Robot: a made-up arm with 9 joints. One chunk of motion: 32 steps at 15 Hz.
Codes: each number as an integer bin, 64 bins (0 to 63) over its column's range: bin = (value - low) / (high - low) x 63, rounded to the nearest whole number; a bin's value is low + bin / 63 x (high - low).
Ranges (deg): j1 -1.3..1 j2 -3.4..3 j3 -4.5..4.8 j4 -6.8..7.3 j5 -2.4..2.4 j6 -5.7..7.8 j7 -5.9..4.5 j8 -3..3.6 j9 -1..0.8
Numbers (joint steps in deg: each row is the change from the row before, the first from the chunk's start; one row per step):
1: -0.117 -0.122 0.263 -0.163 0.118 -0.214 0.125 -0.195 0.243
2: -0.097 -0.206 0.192 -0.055 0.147 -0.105 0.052 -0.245 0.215
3: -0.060 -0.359 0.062 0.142 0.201 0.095 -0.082 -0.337 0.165
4: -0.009 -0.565 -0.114 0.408 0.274 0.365 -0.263 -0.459 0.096
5: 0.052 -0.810 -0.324 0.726 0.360 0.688 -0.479 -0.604 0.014
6: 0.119 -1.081 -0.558 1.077 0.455 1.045 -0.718 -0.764 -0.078
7: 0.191 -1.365 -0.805 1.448 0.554 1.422 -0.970 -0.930 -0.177
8: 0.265 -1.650 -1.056 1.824 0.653 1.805 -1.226 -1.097 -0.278
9: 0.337 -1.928 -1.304 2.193 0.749 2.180 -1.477 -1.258 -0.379
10: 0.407 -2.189 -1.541 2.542 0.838 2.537 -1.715 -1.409 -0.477
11: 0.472 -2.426 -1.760 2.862 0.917 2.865 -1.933 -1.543 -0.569
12: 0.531 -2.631 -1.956 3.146 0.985 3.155 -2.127 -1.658 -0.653
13: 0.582 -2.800 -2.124 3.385 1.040 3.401 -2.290 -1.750 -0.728
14: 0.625 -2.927 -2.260 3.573 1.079 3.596 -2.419 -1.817 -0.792
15: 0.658 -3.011 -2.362 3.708 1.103 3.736 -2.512 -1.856 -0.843
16: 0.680 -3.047 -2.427 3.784 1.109 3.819 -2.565 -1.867 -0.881
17: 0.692 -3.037 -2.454 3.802 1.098 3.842 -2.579 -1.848 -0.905
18: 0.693 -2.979 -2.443 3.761 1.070 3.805 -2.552 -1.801 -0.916
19: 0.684 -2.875 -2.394 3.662 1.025 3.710 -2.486 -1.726 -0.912
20: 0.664 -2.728 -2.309 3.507 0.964 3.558 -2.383 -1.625 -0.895
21: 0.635 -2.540 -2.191 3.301 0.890 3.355 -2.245 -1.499 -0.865
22: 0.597 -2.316 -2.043 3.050 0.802 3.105 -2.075 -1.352 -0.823
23: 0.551 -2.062 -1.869 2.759 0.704 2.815 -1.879 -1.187 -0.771
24: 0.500 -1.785 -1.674 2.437 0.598 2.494 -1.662 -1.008 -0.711
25: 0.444 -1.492 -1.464 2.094 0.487 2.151 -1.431 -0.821 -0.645
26: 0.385 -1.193 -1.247 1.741 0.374 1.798 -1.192 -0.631 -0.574
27: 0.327 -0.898 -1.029 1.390 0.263 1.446 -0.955 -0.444 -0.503
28: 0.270 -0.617 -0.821 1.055 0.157 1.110 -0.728 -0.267 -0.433
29: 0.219 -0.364 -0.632 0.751 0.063 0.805 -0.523 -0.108 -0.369
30: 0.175 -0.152 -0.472 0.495 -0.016 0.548 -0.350 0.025 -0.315
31: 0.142 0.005 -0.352 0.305 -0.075 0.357 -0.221 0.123 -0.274
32: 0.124 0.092 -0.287 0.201 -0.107 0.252 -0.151 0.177 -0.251
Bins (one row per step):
1: 32 32 32 30 33 26 36 27 44
2: 33 31 32 30 33 26 36 26 43
3: 34 30 31 31 34 27 35 25 41
4: 35 28 30 32 35 28 34 24 38
5: 37 25 28 34 36 30 33 23 35
6: 39 23 27 35 37 31 31 21 32
7: 41 20 25 37 39 33 30 20 29
8: 43 17 23 39 40 35 28 18 25
9: 45 14 22 40 41 37 27 17 22
10: 47 12 20 42 42 38 25 15 18
11: 49 10 19 43 44 40 24 14 15
12: 50 8 17 44 44 41 23 13 12
13: 52 6 16 46 45 42 22 12 10
14: 53 5 15 46 46 43 21 11 7
15: 54 4 14 47 46 44 21 11 5
16: 54 3 14 47 46 44 20 11 4
17: 55 4 14 47 46 45 20 11 3
18: 55 4 14 47 46 44 20 11 3
19: 54 5 14 47 45 44 21 12 3
20: 54 7 15 46 44 43 21 13 4
21: 53 8 16 45 43 42 22 14 5
22: 52 11 17 44 42 41 23 16 6
23: 51 13 18 43 41 40 24 17 8
24: 49 16 19 41 39 38 26 19 10
25: 48 19 21 40 38 37 27 21 12
26: 46 22 22 38 36 35 29 23 15
27: 45 25 24 37 35 33 30 24 17
28: 43 27 25 35 34 32 31 26 20
29: 42 30 26 34 32 30 33 28 22
30: 40 32 27 33 31 29 34 29 24
31: 39 34 28 32 31 28 34 30 25
32: 39 34 29 31 30 28 35 30 26

